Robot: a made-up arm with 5 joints.
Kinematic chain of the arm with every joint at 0, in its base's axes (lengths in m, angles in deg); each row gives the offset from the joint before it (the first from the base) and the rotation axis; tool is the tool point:
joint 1: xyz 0 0 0.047 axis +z
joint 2: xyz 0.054 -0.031 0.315 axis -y
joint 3: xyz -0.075 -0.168 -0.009 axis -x
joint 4: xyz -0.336 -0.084 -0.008 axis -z
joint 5: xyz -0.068 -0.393 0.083 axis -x
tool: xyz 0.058 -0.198 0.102
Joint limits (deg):
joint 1: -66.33..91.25
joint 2: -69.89..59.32
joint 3: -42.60..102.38
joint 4: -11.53..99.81
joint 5: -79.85..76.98
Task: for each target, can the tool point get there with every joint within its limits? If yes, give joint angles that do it. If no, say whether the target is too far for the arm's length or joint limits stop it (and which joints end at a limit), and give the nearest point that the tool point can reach.
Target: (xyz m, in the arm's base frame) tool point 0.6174 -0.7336 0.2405
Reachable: yes | joints 79.10 18.29 -20.59 31.46 43.73
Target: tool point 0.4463 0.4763 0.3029
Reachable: no: joint limits stop it (at a limit: joint 1, joint 3, joint 4) | nearest point -0.0055 0.4854 0.2668 | short by 0.453 m
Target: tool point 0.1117 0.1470 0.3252
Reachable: no: joint limits stop it (at a limit: joint 1, joint 3, joint 4, joint 5) | nearest point -0.0081 0.4534 0.2411 | short by 0.340 m
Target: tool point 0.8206 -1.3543 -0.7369
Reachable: no: too far | nearest point 0.4580 -0.7559 -0.2764 | short by 0.838 m
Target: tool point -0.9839 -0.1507 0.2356
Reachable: yes | joints -17.62 30.31 27.58 55.92 14.10
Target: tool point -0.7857 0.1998 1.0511
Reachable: yes | joints -46.82 -41.71 -7.83 75.30 -29.87
